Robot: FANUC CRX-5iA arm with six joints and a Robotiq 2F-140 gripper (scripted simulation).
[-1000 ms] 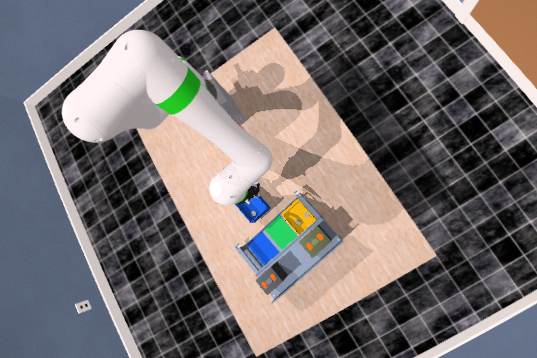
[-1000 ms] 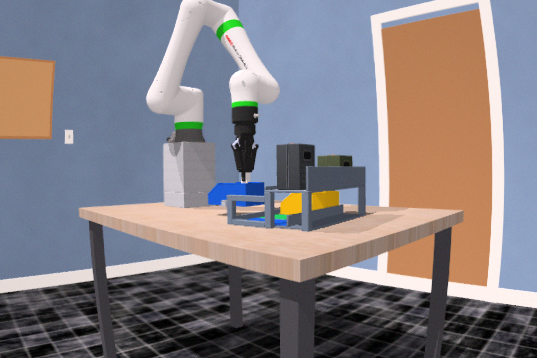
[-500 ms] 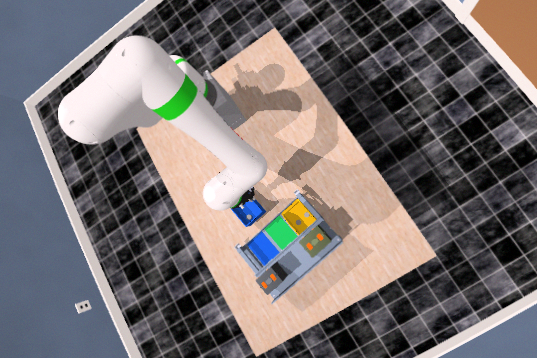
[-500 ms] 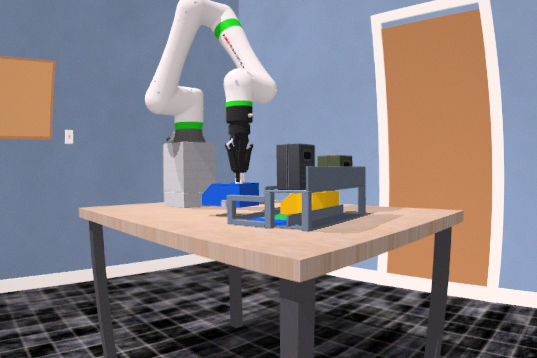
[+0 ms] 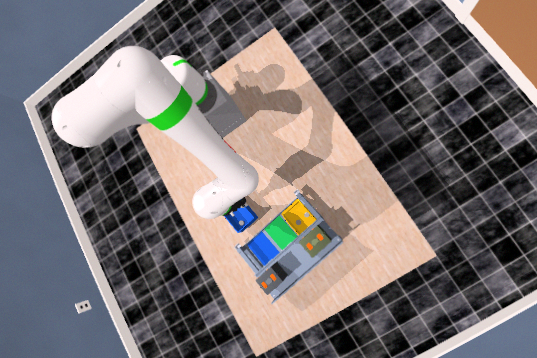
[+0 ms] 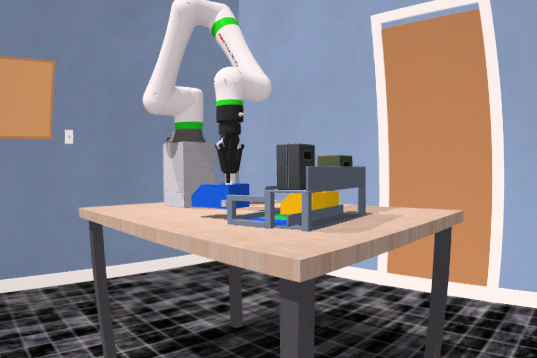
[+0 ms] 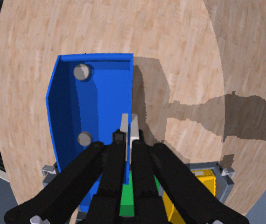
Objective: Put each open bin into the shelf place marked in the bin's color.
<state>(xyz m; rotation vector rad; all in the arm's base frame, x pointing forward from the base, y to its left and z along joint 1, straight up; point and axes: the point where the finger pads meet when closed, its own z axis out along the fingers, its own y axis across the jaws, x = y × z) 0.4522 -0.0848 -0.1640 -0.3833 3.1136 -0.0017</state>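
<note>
Now: hand 10 mm short of the blue bin, 50 mm to the left of it and 40 mm above it. From my hand the other things lie so: yellow bin 180 mm ahead, 190 mm to the left, 70 mm below; dark box 330 mm ahead, 10 mm to the right, 50 mm above.
</note>
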